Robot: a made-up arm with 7 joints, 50 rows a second.
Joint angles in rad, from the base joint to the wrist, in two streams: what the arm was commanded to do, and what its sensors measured. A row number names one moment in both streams.
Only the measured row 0 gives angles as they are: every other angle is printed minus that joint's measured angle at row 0.
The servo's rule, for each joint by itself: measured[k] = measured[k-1] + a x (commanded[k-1-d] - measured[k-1]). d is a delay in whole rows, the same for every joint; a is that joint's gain. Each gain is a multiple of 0.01, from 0.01 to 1. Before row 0 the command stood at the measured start. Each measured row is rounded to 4 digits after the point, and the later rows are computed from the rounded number. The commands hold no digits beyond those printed.
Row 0, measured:
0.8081 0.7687 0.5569 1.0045 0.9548 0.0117 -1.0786
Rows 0 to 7, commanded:
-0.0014 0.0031 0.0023 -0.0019 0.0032 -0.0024 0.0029
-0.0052 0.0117 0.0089 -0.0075 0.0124 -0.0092 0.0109
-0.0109 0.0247 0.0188 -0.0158 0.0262 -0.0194 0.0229
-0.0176 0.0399 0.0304 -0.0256 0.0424 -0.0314 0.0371
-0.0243 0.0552 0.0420 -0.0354 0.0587 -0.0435 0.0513
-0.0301 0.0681 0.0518 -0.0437 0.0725 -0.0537 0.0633
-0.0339 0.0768 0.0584 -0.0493 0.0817 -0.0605 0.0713
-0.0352 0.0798 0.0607 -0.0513 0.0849 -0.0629 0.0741
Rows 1 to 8, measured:
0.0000 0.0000 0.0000 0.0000 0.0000 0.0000 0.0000
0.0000 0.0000 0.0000 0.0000 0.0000 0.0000 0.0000
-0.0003 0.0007 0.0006 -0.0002 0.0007 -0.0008 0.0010
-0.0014 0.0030 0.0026 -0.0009 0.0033 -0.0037 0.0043
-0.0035 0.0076 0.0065 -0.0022 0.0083 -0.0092 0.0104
-0.0066 0.0144 0.0122 -0.0043 0.0158 -0.0170 0.0192
-0.0105 0.0230 0.0194 -0.0071 0.0252 -0.0263 0.0298
-0.0148 0.0325 0.0272 -0.0104 0.0356 -0.0359 0.0409
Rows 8 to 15, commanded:
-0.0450 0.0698 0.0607 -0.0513 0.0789 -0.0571 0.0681
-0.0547 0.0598 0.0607 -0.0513 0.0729 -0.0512 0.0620
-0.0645 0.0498 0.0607 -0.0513 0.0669 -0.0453 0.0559
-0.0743 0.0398 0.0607 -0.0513 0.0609 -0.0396 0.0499
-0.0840 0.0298 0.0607 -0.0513 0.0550 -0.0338 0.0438
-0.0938 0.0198 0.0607 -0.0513 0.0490 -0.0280 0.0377
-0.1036 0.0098 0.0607 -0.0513 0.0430 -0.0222 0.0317
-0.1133 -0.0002 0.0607 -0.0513 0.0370 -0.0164 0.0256
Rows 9 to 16, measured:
-0.0190 0.0418 0.0347 -0.0139 0.0457 -0.0445 0.0509
-0.0226 0.0498 0.0409 -0.0173 0.0543 -0.0509 0.0586
-0.0275 0.0540 0.0457 -0.0204 0.0597 -0.0531 0.0617
-0.0335 0.0552 0.0493 -0.0232 0.0626 -0.0524 0.0618
-0.0403 0.0541 0.0520 -0.0257 0.0635 -0.0499 0.0599
-0.0478 0.0511 0.0541 -0.0280 0.0629 -0.0463 0.0566
-0.0558 0.0466 0.0557 -0.0301 0.0612 -0.0419 0.0524
-0.0642 0.0410 0.0569 -0.0320 0.0585 -0.0370 0.0475

